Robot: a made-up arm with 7 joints.
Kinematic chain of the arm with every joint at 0, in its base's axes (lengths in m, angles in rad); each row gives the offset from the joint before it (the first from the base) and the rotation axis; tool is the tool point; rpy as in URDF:
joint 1: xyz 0 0 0.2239 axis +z
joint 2: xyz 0 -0.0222 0.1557 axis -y
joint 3: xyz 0 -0.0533 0.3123 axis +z
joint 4: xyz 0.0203 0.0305 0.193 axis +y
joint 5: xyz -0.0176 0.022 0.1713 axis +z
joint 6: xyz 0 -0.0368 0.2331 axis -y
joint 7: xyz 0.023 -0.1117 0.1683 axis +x
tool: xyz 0 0 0 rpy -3.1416 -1.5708 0
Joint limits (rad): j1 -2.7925..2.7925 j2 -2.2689..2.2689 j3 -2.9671..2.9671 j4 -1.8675..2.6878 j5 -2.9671..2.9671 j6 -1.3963..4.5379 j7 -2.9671..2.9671
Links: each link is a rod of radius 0.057 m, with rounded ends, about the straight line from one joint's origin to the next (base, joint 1, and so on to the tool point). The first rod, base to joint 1, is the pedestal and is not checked.
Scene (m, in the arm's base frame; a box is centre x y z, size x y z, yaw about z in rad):
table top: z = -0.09
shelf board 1: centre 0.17 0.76 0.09 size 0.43 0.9 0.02 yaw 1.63
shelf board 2: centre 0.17 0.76 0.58 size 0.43 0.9 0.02 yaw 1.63
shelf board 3: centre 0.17 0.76 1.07 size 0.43 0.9 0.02 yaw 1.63
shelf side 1: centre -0.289 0.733 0.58 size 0.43 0.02 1 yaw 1.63
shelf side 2: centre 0.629 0.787 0.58 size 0.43 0.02 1 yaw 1.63
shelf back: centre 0.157 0.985 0.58 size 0.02 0.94 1 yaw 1.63
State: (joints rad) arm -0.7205 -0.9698 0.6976 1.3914 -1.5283 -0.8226 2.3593
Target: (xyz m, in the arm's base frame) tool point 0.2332 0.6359 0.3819
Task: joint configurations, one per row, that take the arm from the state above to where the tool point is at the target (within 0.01 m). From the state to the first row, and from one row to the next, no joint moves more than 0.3 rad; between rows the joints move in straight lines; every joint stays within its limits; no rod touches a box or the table.
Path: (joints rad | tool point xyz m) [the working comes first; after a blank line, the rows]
Joints at the target: 0.4890 -1.0664 1.2341 1.9855 -1.5827 -0.5555 2.3593
Straight joint move there: clear.

1: -0.4786 -0.9891 0.8049 1.5102 -1.5392 -0.7692 2.3593 | 0.8331 -0.1629 0.4108
2: -0.2367 -1.0084 0.9122 1.6290 -1.5500 -0.7158 2.3593 | 0.8023 0.1230 0.3853
3: 0.0052 -1.0277 1.0195 1.7478 -1.5609 -0.6624 2.3593 | 0.6746 0.3716 0.3726
4: 0.2471 -1.0471 1.1268 1.8667 -1.5718 -0.6090 2.3593 | 0.4733 0.5494 0.3718
5: 0.4890 -1.0664 1.2341 1.9855 -1.5827 -0.5555 2.3593 | 0.2332 0.6359 0.3819

